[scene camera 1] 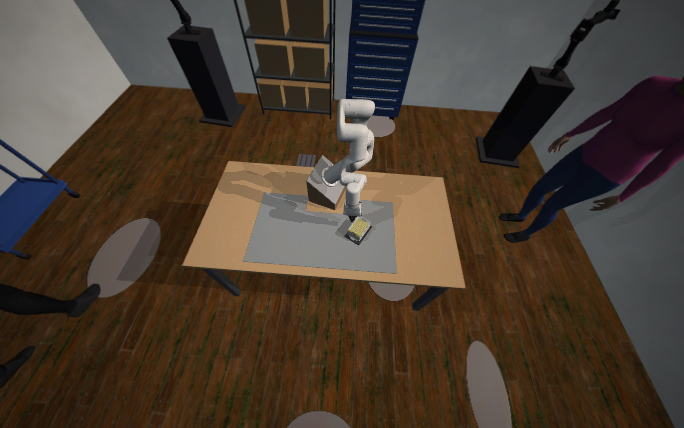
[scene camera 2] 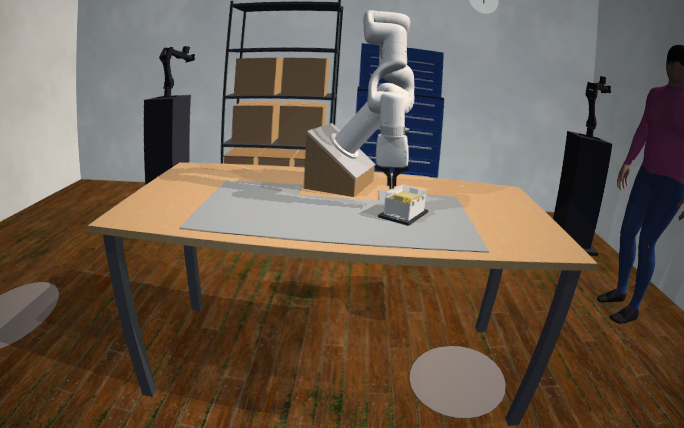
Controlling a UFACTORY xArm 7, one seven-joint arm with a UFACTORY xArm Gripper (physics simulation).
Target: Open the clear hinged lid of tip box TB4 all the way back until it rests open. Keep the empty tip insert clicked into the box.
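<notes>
There is a grey mat here, and it shows both at (scene camera 2: 261, 209) and at (scene camera 1: 284, 233).
</notes>
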